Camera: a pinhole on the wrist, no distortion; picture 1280 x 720 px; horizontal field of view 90.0 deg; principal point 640.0 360.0 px. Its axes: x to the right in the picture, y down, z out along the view. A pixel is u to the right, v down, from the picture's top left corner.
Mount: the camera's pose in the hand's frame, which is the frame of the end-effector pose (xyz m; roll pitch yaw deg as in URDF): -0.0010 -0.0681 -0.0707 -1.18 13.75 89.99
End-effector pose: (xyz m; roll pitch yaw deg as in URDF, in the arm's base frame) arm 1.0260 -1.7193 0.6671 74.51 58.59 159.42
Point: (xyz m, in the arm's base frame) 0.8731 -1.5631 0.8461
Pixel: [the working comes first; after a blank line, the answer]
In the camera's frame: 0.2331 0.0425 0.2946

1146 452
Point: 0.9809 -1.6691 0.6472
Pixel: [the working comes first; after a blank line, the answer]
In the camera's frame: 0.0697 -0.0519 0.1309

981 106
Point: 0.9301 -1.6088 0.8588
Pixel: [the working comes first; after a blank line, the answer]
In the camera's frame: 0.1982 0.0905 0.2500

1147 592
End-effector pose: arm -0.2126 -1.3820 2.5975 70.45 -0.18 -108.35
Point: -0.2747 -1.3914 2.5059
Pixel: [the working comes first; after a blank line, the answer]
In the camera's frame: -0.0580 -0.0309 0.0807

180 115
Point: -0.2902 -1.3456 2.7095
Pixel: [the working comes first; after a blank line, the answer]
In the camera's frame: 0.0962 0.0043 0.2176

923 373
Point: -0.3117 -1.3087 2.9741
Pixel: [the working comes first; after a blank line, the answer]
In the camera's frame: 0.2999 0.0282 0.3903

1132 406
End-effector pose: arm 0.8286 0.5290 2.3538 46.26 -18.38 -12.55
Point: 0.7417 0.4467 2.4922
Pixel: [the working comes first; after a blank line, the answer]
In the camera's frame: 0.0476 0.0134 0.2671

754 392
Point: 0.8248 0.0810 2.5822
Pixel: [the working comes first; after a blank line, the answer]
In the camera's frame: -0.2195 -0.1717 0.4748

344 129
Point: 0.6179 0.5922 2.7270
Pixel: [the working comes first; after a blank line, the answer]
In the camera's frame: 0.2903 0.0807 0.4351

1067 479
